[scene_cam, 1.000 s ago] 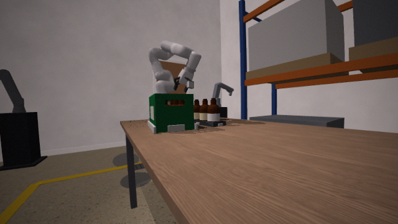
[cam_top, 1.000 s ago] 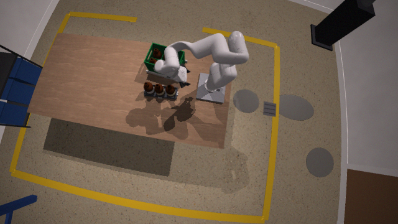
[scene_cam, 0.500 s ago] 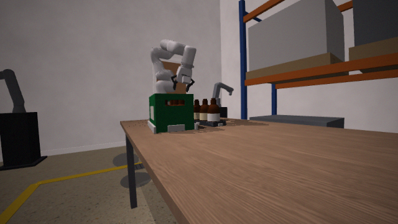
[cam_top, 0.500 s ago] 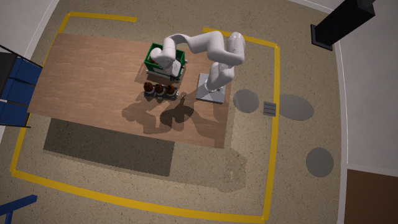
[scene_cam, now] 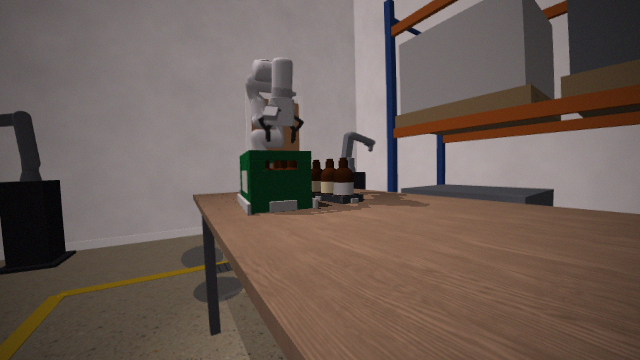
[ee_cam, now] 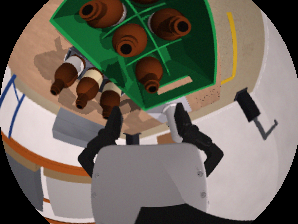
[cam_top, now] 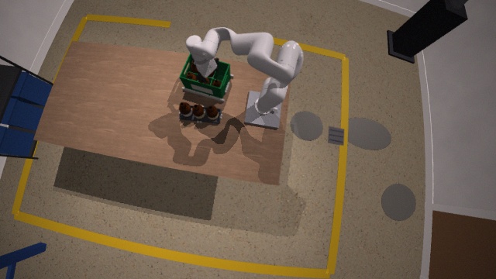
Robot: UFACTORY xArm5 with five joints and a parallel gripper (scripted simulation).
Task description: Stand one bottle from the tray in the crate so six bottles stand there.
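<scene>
My gripper is now 6 cm short of the bottle, 18 cm to the right of it and 15 cm above it. The rest, counted from my hand: tray: 6 cm ahead, 18 cm to the left, 22 cm below; green crate: 7 cm ahead, 6 cm to the right, 15 cm below.
</scene>
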